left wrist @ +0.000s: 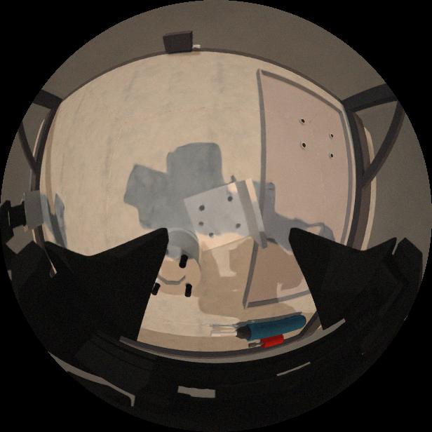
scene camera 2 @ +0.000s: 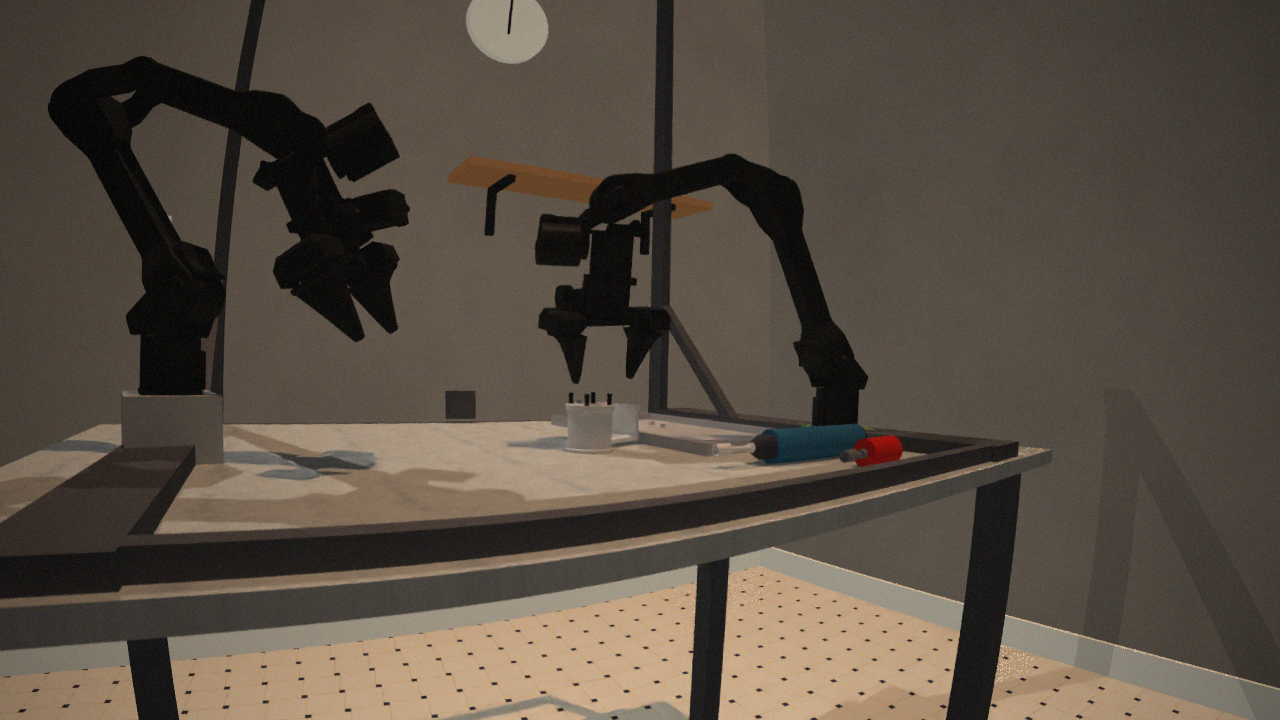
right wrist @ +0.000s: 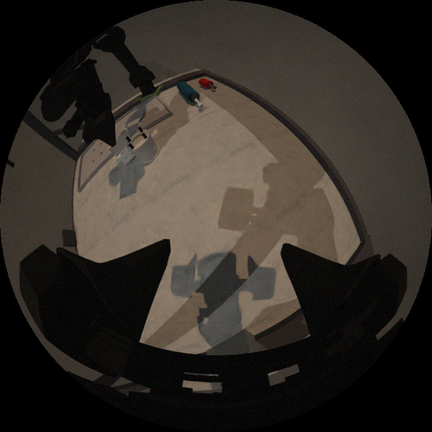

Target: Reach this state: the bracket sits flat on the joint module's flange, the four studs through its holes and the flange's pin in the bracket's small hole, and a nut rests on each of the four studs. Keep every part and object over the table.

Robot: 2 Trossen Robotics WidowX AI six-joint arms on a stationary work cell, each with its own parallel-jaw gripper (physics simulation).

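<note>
The white joint module stands upright on the table, its black studs pointing up with no bracket on them. The left finger hides part of it in the left wrist view. The pale bracket, an angled plate with holes, lies beside the module and against the tray side. Several small nuts sit on the shallow tray. My left gripper is open and empty above module and bracket. My right gripper is open and empty, high over the table's other side.
A blue-handled screwdriver and a red-handled tool lie near the table edge beside the tray. Dark raised rails border the table. A wooden shelf hangs on the wall behind.
</note>
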